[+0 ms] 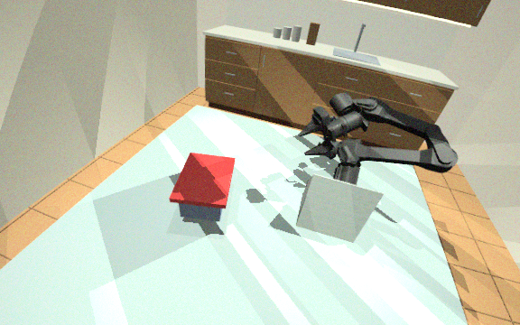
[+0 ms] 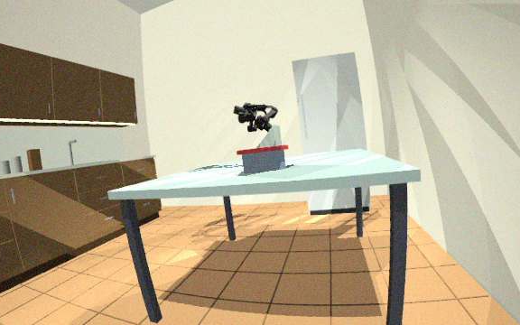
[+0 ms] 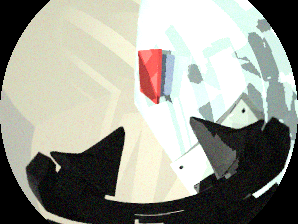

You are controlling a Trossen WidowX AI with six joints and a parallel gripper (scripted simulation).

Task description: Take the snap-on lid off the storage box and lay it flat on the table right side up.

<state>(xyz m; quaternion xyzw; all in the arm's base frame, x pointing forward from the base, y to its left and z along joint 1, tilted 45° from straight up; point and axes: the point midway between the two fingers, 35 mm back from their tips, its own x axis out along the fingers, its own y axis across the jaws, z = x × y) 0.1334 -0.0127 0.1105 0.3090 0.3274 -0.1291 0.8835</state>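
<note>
The lid lies 29 cm ahead of my gripper tip, 10 cm to the left of it and 16 cm below it. The rest, counted from my gripper tip: storage box (29 cm ahead, 10 cm to the left, 21 cm below).
</note>
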